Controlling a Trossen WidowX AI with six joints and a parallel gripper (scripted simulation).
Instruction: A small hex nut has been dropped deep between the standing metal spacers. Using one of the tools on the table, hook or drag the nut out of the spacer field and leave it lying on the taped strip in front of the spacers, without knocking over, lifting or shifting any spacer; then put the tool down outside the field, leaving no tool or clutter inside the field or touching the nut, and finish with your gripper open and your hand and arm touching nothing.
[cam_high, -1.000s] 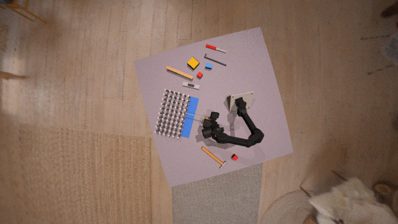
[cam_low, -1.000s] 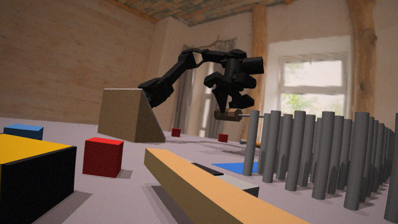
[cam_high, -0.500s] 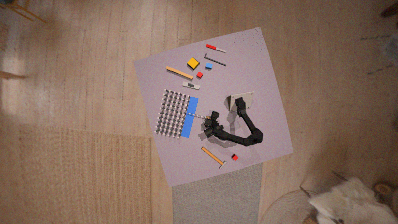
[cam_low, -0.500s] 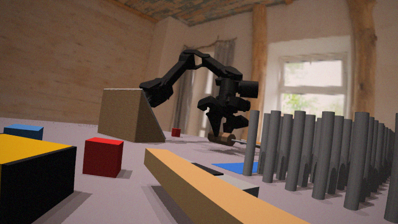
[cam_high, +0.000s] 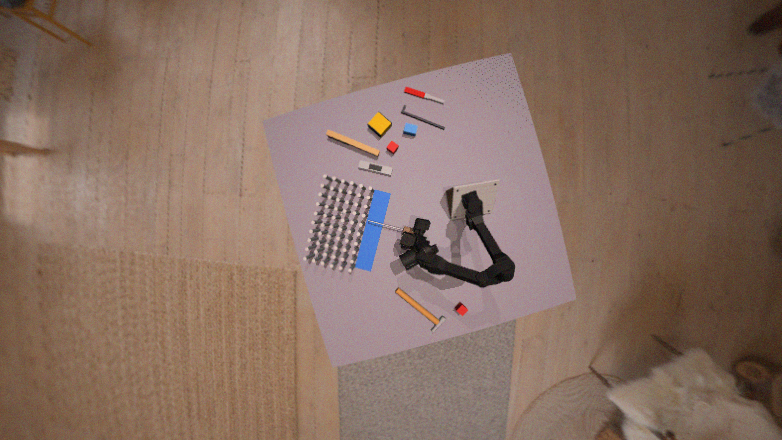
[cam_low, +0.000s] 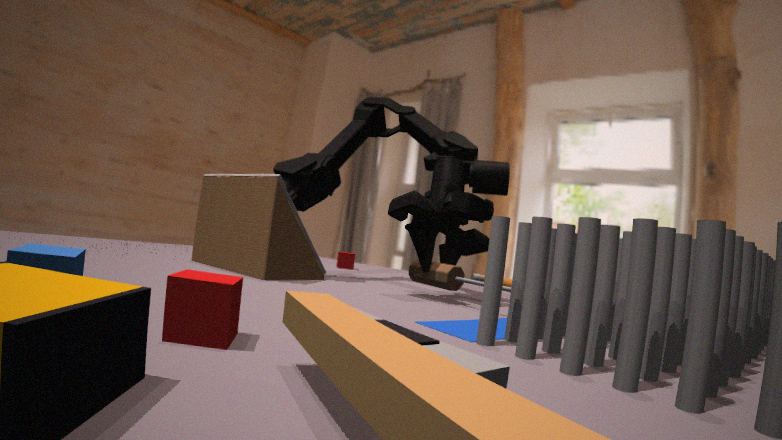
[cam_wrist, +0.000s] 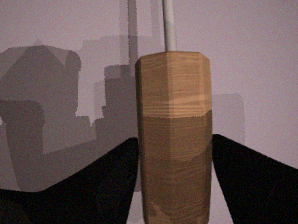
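My gripper tip is 180 mm short of the blue taped strip, 70 mm to the left of it and 40 mm above it. Round my gripper tip: wooden-handled file (90 mm ahead, 60 mm to the right); hex nut (290 mm ahead, 200 mm to the right, 30 mm below); grey bar (340 mm to the right, 60 mm ahead, 20 mm below).
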